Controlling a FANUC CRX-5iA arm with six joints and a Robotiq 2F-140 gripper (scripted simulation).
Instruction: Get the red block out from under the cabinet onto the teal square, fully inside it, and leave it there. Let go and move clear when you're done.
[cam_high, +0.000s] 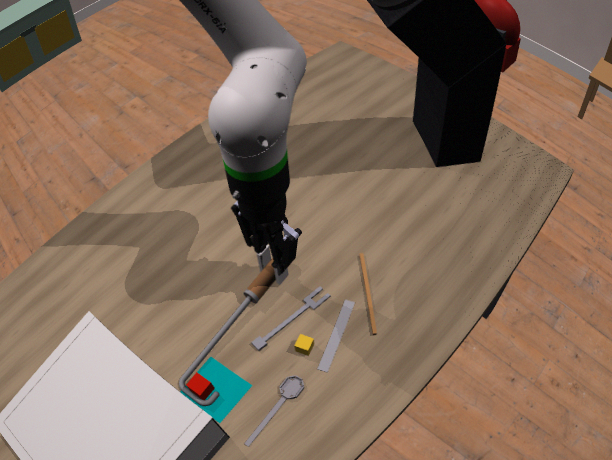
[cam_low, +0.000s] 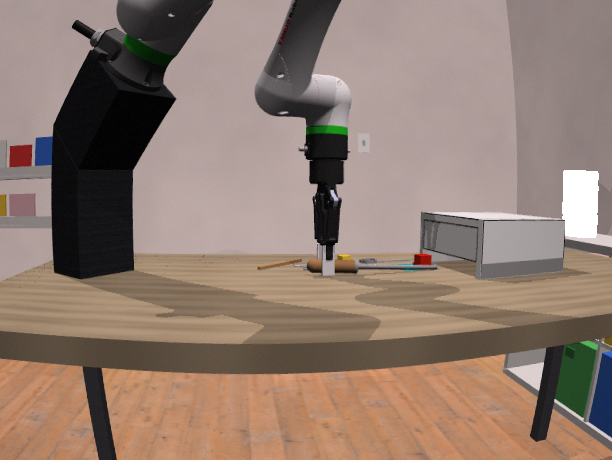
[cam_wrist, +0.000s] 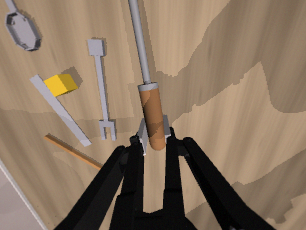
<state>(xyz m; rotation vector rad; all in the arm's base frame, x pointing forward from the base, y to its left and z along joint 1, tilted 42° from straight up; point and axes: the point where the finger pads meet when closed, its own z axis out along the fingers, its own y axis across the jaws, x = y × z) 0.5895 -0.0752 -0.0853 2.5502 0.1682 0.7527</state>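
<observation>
Right now the grey fork tool is 60 mm ahead of my hand, 80 mm to the left of it and 30 mm below it. From my hand the other things lie so: wooden stick: 60 mm behind, 170 mm to the left, 30 mm below; then grey flat bar: 40 mm ahead, 170 mm to the left, 40 mm below; then yellow cube: 100 mm ahead, 130 mm to the left, 30 mm below.
</observation>
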